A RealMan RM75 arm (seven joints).
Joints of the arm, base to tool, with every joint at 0 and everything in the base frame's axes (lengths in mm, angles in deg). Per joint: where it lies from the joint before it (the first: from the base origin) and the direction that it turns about. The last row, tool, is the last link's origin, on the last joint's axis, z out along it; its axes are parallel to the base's.
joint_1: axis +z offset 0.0 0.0 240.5
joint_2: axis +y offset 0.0 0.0 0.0
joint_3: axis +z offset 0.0 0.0 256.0
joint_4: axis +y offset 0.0 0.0 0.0
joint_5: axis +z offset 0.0 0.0 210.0
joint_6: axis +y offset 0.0 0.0 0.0
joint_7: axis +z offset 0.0 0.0 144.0
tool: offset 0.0 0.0 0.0
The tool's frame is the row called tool.
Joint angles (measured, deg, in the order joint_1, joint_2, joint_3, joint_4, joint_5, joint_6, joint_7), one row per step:
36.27 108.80 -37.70 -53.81 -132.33 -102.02 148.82
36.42 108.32 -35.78 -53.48 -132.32 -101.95 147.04
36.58 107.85 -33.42 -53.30 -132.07 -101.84 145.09
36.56 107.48 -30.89 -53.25 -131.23 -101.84 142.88
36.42 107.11 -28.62 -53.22 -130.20 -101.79 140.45
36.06 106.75 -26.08 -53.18 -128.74 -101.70 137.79
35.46 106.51 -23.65 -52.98 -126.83 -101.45 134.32
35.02 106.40 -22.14 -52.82 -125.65 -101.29 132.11
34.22 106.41 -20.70 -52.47 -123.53 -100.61 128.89
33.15 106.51 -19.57 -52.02 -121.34 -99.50 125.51
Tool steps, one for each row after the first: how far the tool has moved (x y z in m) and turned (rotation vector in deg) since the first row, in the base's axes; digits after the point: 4 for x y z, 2 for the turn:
0.0019 0.0017 0.0069 1.72 0.39 1.06
0.0032 0.0039 0.0154 4.03 1.05 2.34
0.0041 0.0052 0.0241 6.68 2.16 3.98
0.0052 0.0060 0.0326 9.37 3.07 5.87
0.0071 0.0060 0.0422 12.62 4.22 7.84
0.0098 0.0049 0.0509 16.21 5.28 10.41
0.0121 0.0037 0.0560 18.51 5.83 11.94
0.0153 0.0021 0.0612 21.77 6.44 14.14
0.0205 -0.0001 0.0655 25.23 6.61 16.04

